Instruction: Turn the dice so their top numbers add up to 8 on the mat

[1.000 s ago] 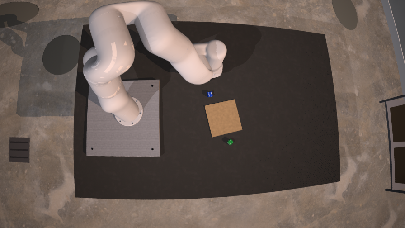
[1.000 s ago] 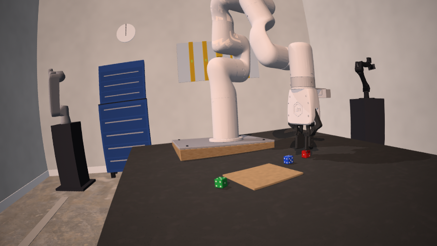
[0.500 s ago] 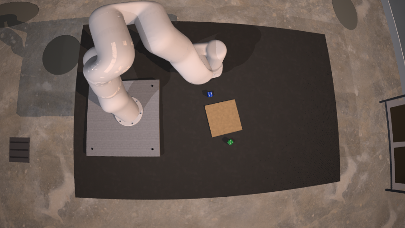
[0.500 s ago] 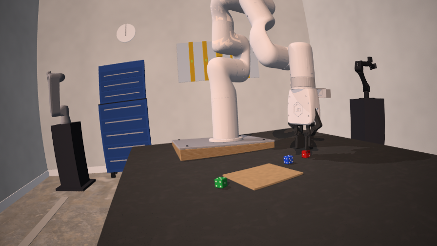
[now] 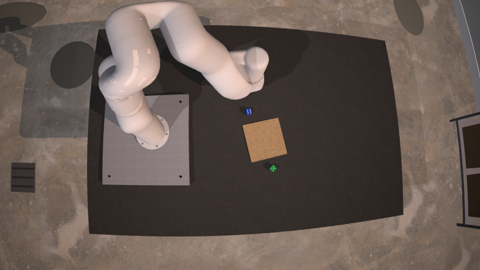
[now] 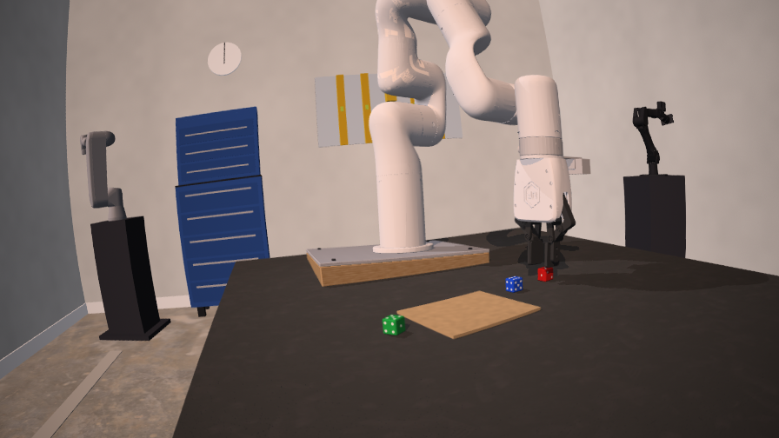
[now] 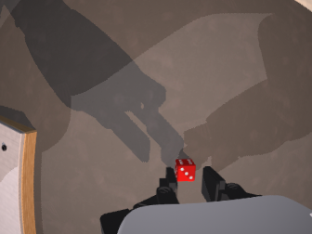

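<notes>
The red die is 40 mm below my hand. From my hand the other things lie so: tan mat (110 mm ahead, 160 mm to the right, 40 mm below); then green die (150 mm ahead, 260 mm to the right, 40 mm below); then blue die (30 mm ahead, 60 mm to the right, 40 mm below).
</notes>
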